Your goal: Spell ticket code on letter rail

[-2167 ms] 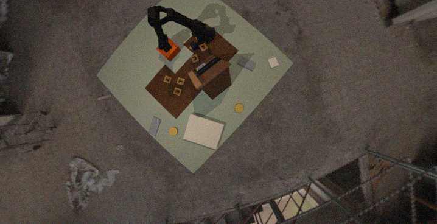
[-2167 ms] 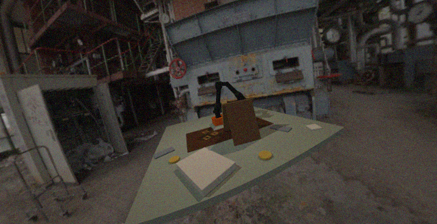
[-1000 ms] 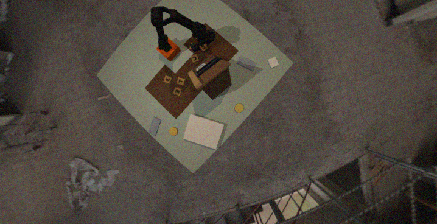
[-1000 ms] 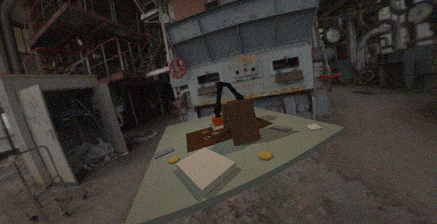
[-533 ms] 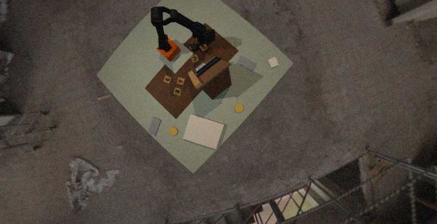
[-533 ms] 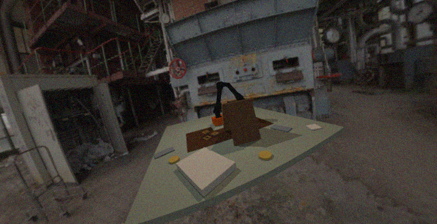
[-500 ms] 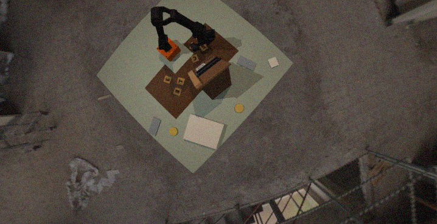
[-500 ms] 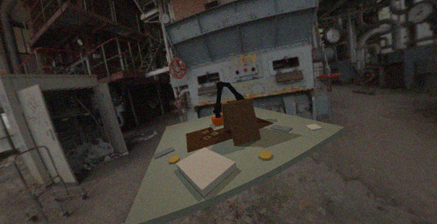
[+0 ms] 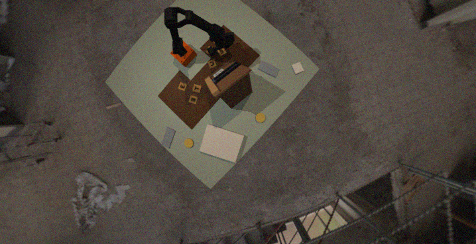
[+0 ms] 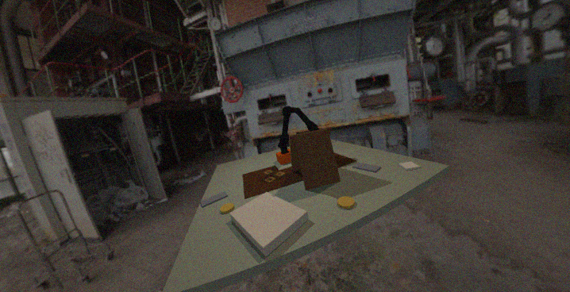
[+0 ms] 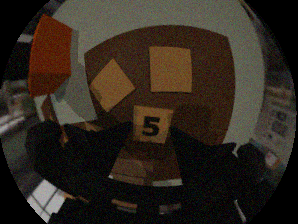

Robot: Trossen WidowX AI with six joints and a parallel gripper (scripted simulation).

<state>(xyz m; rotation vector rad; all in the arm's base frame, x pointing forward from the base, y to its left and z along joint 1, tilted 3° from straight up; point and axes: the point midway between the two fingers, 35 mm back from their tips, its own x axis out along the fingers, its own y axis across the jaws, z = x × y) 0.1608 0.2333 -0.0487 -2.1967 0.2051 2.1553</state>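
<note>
Now: the tan tile 80 mm behind my gripper tip and 30 mm to the left of it. Round my gripper tip: white slab 540 mm ahead, 430 mm to the right, 20 mm above; brown mat 40 mm ahead, 200 mm to the right; white ticket 140 mm ahead, 130 mm to the right, 70 mm above.
</note>
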